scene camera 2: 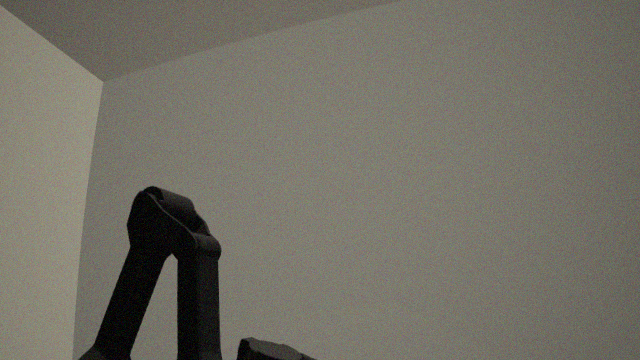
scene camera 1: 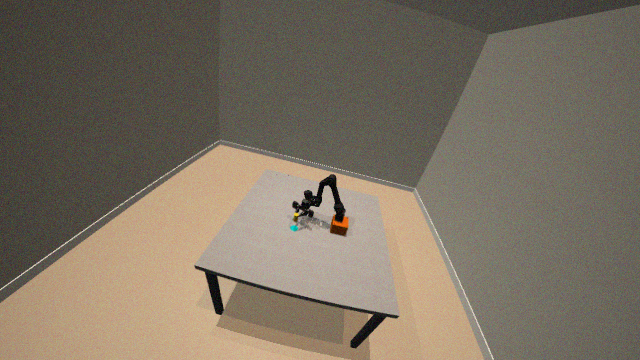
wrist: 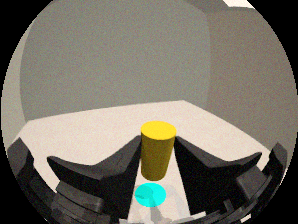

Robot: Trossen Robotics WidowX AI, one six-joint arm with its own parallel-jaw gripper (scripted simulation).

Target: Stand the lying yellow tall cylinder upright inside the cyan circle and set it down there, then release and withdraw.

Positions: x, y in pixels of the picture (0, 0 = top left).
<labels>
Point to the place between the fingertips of the gripper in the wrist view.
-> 158, 140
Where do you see a yellow cylinder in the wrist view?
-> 157, 137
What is the gripper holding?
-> A yellow cylinder.
</labels>
